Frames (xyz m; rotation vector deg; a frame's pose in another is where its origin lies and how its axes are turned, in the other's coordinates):
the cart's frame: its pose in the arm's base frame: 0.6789 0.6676 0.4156 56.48 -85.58 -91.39
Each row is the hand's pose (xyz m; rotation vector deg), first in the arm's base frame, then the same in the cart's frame.
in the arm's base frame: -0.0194 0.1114 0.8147 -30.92 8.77 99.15
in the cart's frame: 0.7857 0.4284 0.3942 -10.91 -76.88 -112.31
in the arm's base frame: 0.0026 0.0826 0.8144 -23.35 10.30 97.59
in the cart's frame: 0.8018 0.4301 0.3617 -11.19 -85.32 -110.02
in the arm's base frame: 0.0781 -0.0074 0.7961 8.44 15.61 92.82
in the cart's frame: 0.8500 0.4178 0.2537 -16.77 -118.06 -93.58
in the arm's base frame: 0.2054 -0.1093 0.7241 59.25 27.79 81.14
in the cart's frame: 0.8887 0.3530 0.0923 -25.98 -159.55 -44.34
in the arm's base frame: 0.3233 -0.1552 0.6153 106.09 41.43 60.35
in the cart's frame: 0.8834 0.2480 -0.0373 30.43 174.78 -21.65
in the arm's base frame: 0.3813 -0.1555 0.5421 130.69 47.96 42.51
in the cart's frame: 0.8619 0.1753 -0.0918 28.32 158.41 -57.11
